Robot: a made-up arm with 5 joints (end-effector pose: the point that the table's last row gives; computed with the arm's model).
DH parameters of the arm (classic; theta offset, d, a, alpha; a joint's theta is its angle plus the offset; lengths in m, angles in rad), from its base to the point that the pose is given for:
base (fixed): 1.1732 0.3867 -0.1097 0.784
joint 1: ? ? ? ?
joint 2: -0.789 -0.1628 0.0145 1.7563
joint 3: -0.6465 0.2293 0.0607 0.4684
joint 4: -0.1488 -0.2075 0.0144 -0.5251
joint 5: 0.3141 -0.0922 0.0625 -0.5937
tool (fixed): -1.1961 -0.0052 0 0
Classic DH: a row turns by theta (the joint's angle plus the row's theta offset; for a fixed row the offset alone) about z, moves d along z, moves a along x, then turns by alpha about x.
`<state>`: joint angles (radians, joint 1 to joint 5).
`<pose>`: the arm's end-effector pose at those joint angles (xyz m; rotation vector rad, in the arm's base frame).
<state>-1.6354 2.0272 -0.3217 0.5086 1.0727</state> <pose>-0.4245 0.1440 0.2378 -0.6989 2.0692 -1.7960</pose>
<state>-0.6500 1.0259 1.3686 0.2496 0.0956</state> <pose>-0.2806 0.0496 0.2035 -0.5673 0.6115 -0.5692</pose>
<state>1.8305 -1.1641 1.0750 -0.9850 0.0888</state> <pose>-0.1622 -0.1152 0.1949 1.5119 -0.2964 -0.3964</pose>
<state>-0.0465 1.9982 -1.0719 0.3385 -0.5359</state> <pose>-0.4206 -0.3082 0.2876 2.6832 -0.3886 0.7330</pose>
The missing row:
joint 1: -1.4143 -0.2944 -0.1159 -1.9853
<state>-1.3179 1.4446 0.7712 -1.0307 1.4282</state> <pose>-0.2861 0.0715 0.1815 -0.4652 1.7596 -1.7597</pose>
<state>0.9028 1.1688 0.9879 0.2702 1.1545</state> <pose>-0.3155 -0.0666 0.1798 0.6288 0.1277 1.2131</pose>
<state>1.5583 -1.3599 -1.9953 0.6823 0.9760</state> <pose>0.0715 -0.1645 0.1059 1.5514 0.2527 -1.1709</pose>
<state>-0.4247 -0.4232 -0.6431 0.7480 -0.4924</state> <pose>-0.1841 -0.2385 0.3930 -0.7093 -0.9140 -2.3302</pose>
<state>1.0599 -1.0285 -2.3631 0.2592 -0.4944</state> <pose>-0.1110 -0.1988 0.0151 0.0750 2.2773 -1.9417</pose>
